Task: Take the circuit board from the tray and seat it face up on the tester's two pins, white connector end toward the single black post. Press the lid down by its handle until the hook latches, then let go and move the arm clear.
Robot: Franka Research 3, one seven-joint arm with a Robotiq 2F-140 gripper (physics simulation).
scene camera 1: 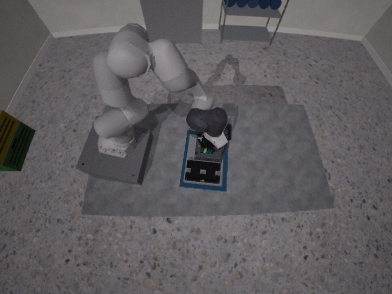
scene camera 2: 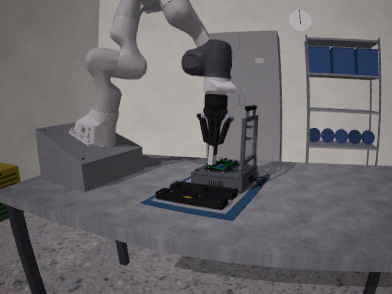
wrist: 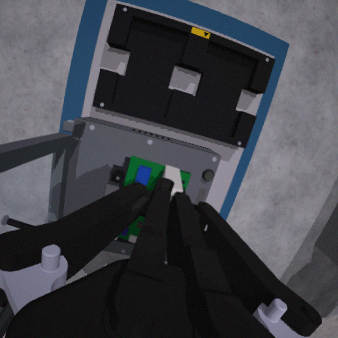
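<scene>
The green circuit board [scene camera 2: 223, 164] [wrist: 133, 172] lies face up on the grey tester [scene camera 1: 215, 156] [scene camera 2: 216, 179] [wrist: 112, 140]; the fingers hide much of it, so whether it sits on both pins cannot be told. A black post [wrist: 208, 175] stands at the board's right in the wrist view. The lid [scene camera 2: 243, 147] [wrist: 32, 148] stands open and upright, its black handle [scene camera 2: 251, 108] on top. My gripper [scene camera 2: 215, 149] [wrist: 168, 177] is shut and empty, pointing down just above the board, beside a white upright piece [scene camera 2: 210, 156] [wrist: 173, 176].
The black tray [scene camera 1: 192, 173] [scene camera 2: 192, 194] [wrist: 150, 65] is empty and lies in front of the tester, on a blue-bordered mat [scene camera 1: 183, 165] [scene camera 2: 230, 216] [wrist: 77, 65]. The arm's grey base block [scene camera 1: 112, 167] [scene camera 2: 60, 165] stands at the table's left.
</scene>
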